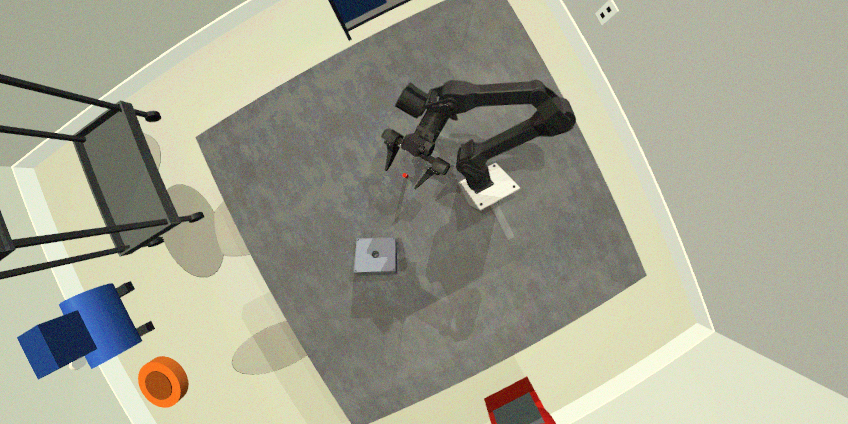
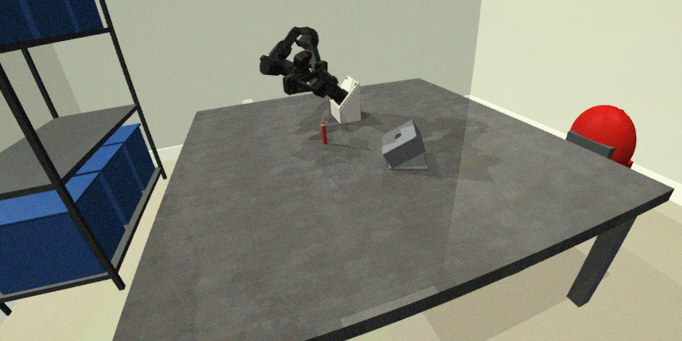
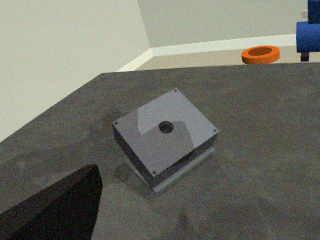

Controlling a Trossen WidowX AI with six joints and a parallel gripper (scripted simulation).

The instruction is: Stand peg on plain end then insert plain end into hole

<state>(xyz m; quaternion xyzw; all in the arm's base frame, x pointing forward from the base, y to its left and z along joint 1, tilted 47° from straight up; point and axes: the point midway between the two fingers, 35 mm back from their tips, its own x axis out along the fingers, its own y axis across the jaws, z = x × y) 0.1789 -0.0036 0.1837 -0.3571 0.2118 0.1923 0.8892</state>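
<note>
Now: the red peg 160 mm below my gripper tip, 10 mm to the right of it and 10 mm behind it. Round my gripper tip: grey sloped panel 200 mm ahead, 180 mm to the left, 160 mm below.
</note>
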